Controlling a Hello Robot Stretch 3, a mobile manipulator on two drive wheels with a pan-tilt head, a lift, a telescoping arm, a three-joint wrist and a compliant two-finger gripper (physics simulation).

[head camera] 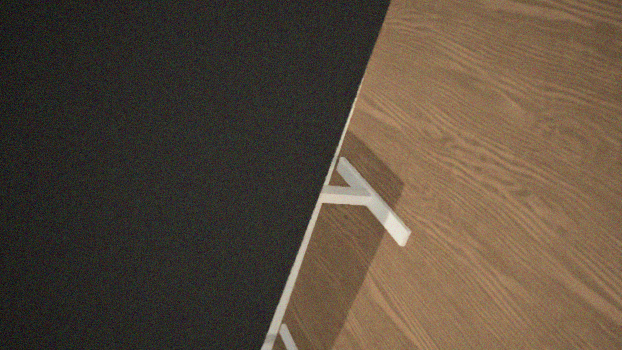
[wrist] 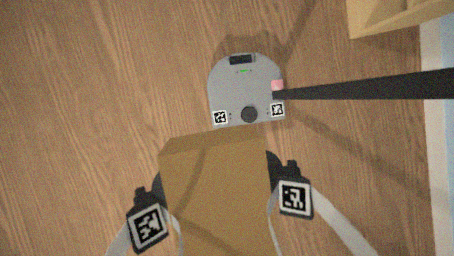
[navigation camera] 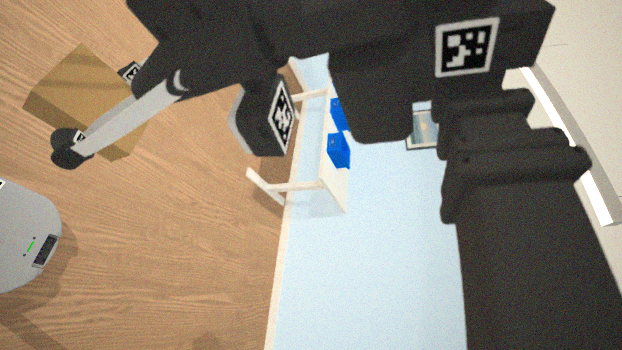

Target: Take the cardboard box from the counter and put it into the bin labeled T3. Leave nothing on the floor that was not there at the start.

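Frame: origin at the robot's base, x right, y back, z down, level; millimetres.
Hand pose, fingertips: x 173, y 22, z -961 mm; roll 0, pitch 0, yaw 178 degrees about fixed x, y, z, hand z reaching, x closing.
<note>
Each offset is from my fingertips to the top centre of the thing. Level surfaces: height alone.
My gripper (navigation camera: 102, 110) (wrist: 219, 176) is shut on the cardboard box @[dy -5, dx +1, dz -59 mm] (navigation camera: 75, 85) (wrist: 220, 215), with one fingertip at each side of it. The brown box is held above the wooden floor, in front of my base in the wrist view. Two blue bins @[dy +1431, dx +1064, dz +121 mm] (navigation camera: 338, 150) (navigation camera: 338, 114) show on the white table @[dz +241 mm] (navigation camera: 333, 187) in the navigation view, partly behind my wrist parts. Their labels are too small to read, so I cannot tell which is T3. The box and gripper do not show in the head view.
My grey base (navigation camera: 25, 240) (wrist: 245, 90) stands on the floor. A light wooden piece of furniture (wrist: 356, 20) is at the wrist view's top right. In the head view, a white table foot (head camera: 372, 197) sticks out beside a large dark surface (head camera: 160, 175). A picture hangs on the blue wall (navigation camera: 370, 275).
</note>
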